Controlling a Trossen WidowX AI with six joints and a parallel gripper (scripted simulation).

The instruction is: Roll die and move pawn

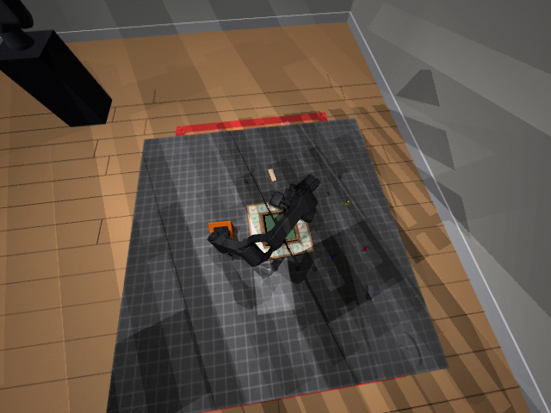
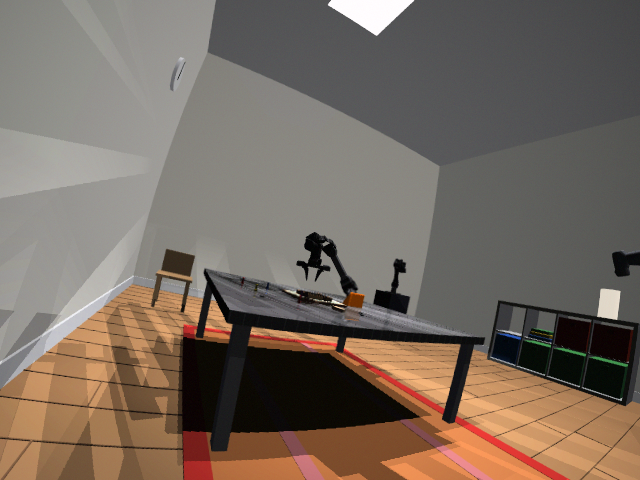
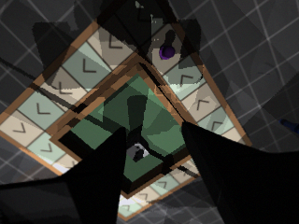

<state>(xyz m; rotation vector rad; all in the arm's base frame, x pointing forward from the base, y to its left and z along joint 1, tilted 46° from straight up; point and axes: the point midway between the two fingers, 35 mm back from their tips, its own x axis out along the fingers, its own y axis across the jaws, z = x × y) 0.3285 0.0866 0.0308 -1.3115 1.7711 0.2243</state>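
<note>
My gripper tip is now 50 mm short of the purple pawn, 40 mm to the right of it and 70 mm above it. Round my gripper tip: green dice tray 60 mm behind, 40 mm to the right, 100 mm below; then white die 60 mm behind, 50 mm to the right, 80 mm below; then blue pawn 180 mm ahead, 200 mm to the right, 90 mm below.
</note>
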